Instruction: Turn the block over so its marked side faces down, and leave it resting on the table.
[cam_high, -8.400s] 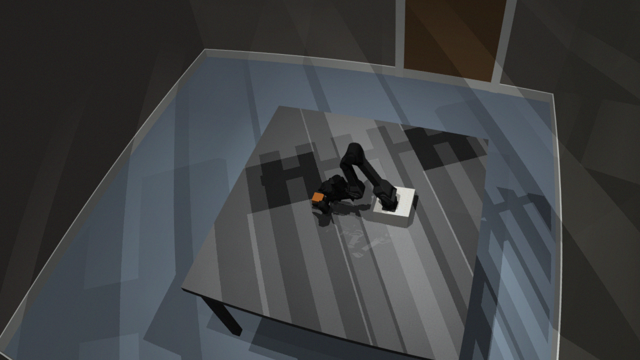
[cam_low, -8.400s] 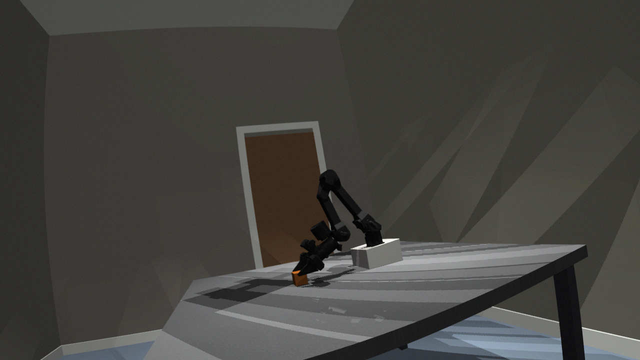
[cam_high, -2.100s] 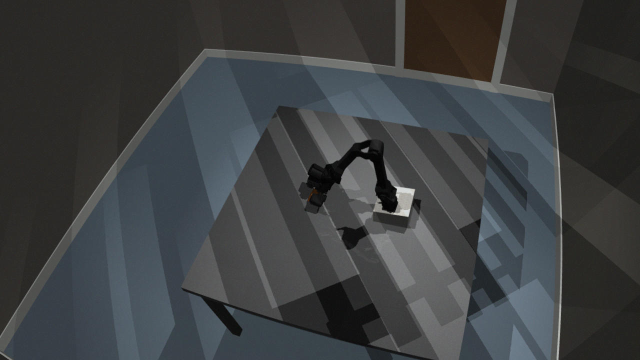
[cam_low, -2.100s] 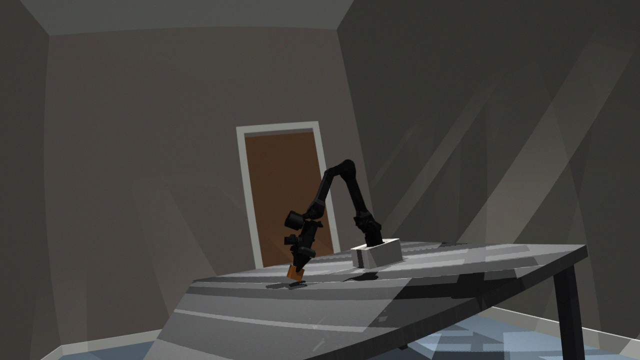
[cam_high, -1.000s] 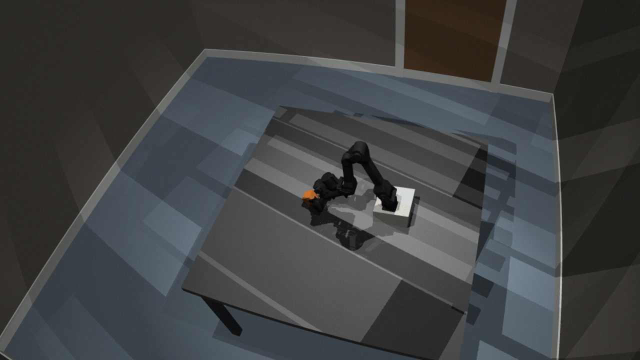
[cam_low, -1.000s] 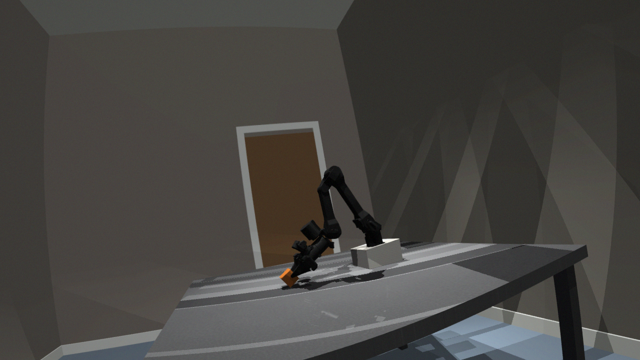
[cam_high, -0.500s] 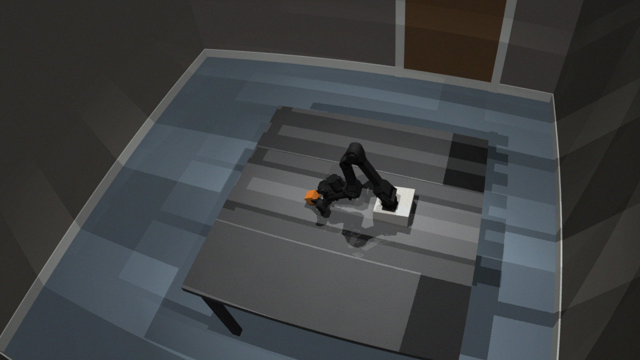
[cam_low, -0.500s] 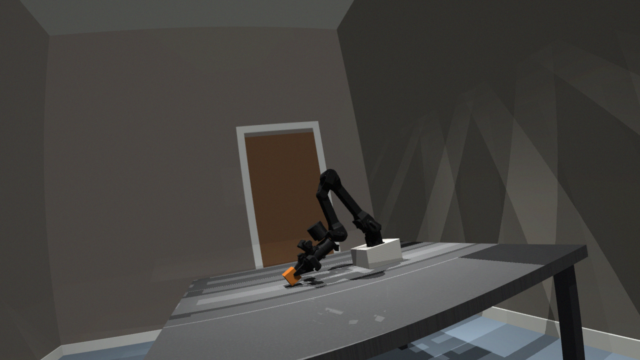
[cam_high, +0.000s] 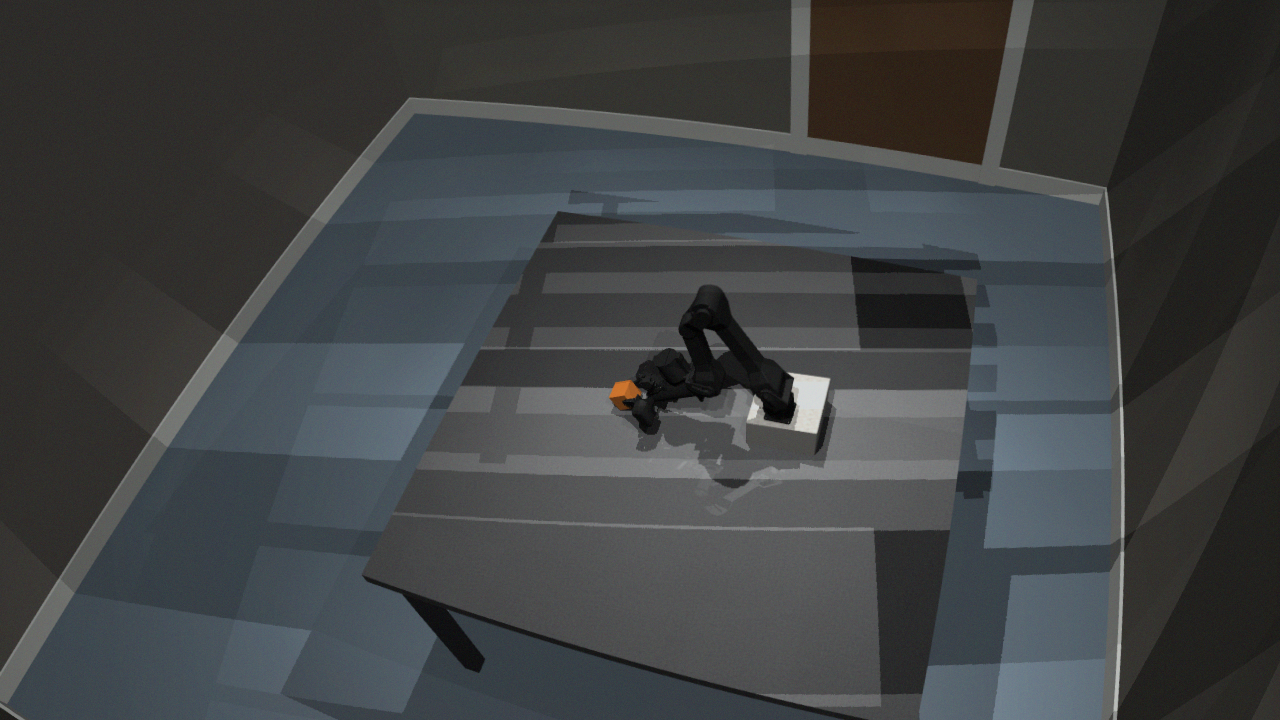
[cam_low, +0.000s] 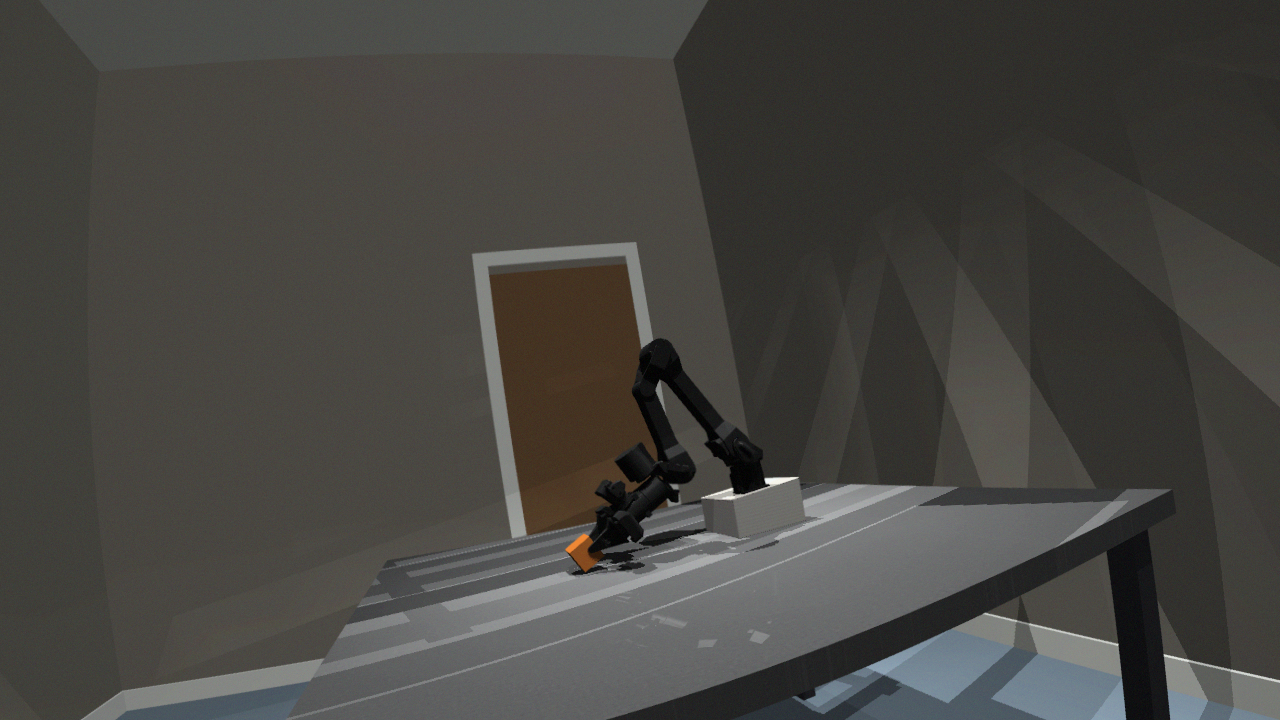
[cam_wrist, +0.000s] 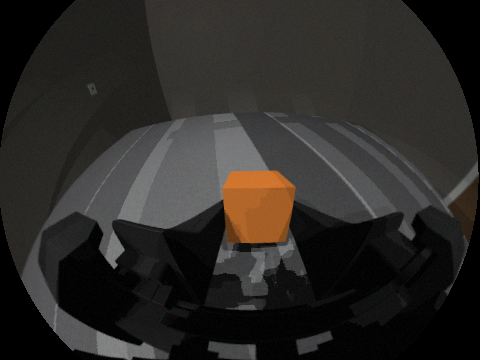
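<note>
Now: gripper tip 20 mm above the orange block.
</note>
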